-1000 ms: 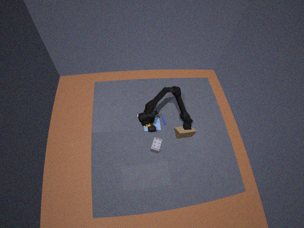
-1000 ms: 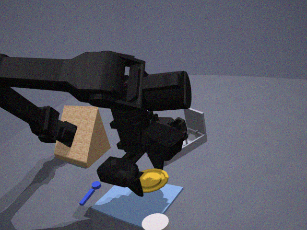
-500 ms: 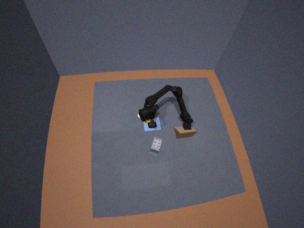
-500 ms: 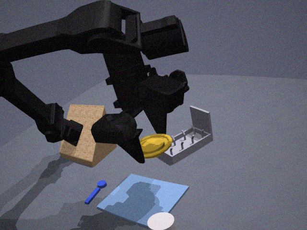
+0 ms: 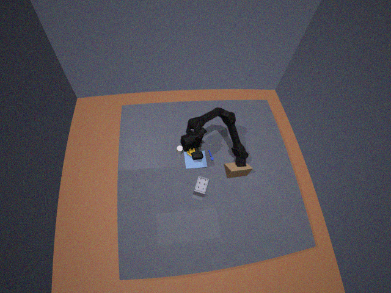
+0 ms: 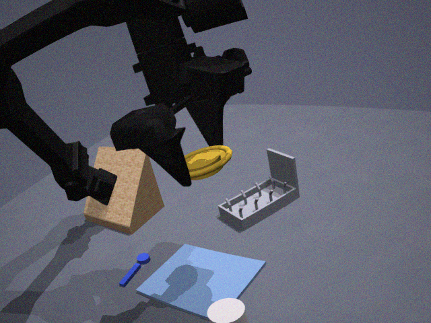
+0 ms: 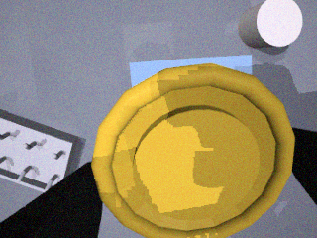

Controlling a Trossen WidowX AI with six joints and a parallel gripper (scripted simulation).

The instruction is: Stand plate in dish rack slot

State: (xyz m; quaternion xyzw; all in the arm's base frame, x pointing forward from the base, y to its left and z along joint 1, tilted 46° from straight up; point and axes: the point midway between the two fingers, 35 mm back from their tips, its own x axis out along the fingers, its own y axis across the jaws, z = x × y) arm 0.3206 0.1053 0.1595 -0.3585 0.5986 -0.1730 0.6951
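Now: gripper tip 7 cm past the grey dish rack, 17 cm to the right of it and 15 cm above it. From my gripper tip the other things lie so: blue spoon: 15 cm behind, 6 cm to the right, 17 cm below; then white cup: 7 cm ahead, 9 cm to the right, 15 cm below; then yellow plate: 1 cm above.
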